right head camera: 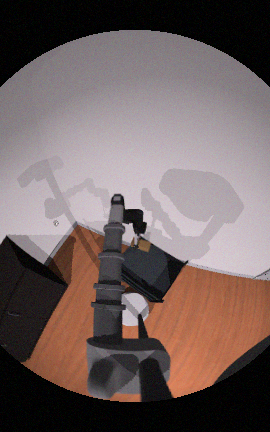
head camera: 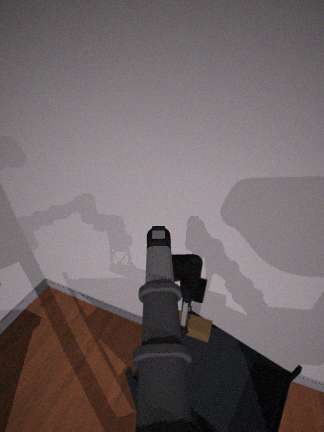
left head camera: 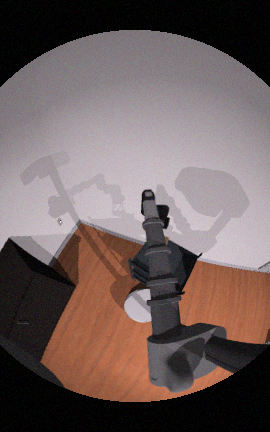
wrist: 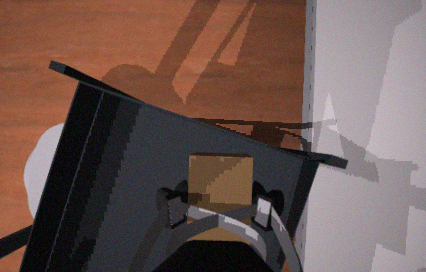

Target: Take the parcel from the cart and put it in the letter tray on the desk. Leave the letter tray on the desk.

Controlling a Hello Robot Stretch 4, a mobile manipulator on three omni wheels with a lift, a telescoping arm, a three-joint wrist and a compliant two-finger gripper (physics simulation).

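Places are measured from the robot's base along level axes (x back, y right, z up), in centimetres.
Pixels of known places: gripper, fingertip midpoint: (right head camera: 137,243) (head camera: 184,324) (wrist: 219,196); robot's base at its link origin: (right head camera: 130,307) (left head camera: 142,304).
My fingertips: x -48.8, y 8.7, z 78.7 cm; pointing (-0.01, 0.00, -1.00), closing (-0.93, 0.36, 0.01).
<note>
For each thing: its top centre in the pictures, then the offset to it from my fingertips. "pt": a spot on its surface instead.
- parcel at its top centre: (wrist: 218,235) (head camera: 192,321) (right head camera: 140,242) (left head camera: 159,237) dx +0.9, dy +2.3, dz +3.5 cm
- dark cabinet at a spot on its surface: (left head camera: 35,295) pt dx +50.7, dy -100.5, dz -11.3 cm
The parcel (head camera: 201,329) (left head camera: 166,241) (right head camera: 144,245) (wrist: 220,172) is a small tan box. My gripper (head camera: 185,324) (right head camera: 137,241) (wrist: 219,196) is shut on it, with one finger pad against each side in the wrist view. The parcel is held above the dark grey top of the cart (head camera: 215,382) (right head camera: 145,265) (wrist: 145,160), near the cart's end by the wall. The arm covers part of the cart in the head views. The letter tray and the desk cannot be made out in these views.
A pale wall (head camera: 150,110) (wrist: 370,50) stands close beyond the cart. A white round object (left head camera: 138,305) (right head camera: 135,311) (wrist: 44,175) is on the wooden floor beside the cart. A dark cabinet (left head camera: 35,295) (right head camera: 27,295) stands at the left. Arm shadows fall on the wall and floor.
</note>
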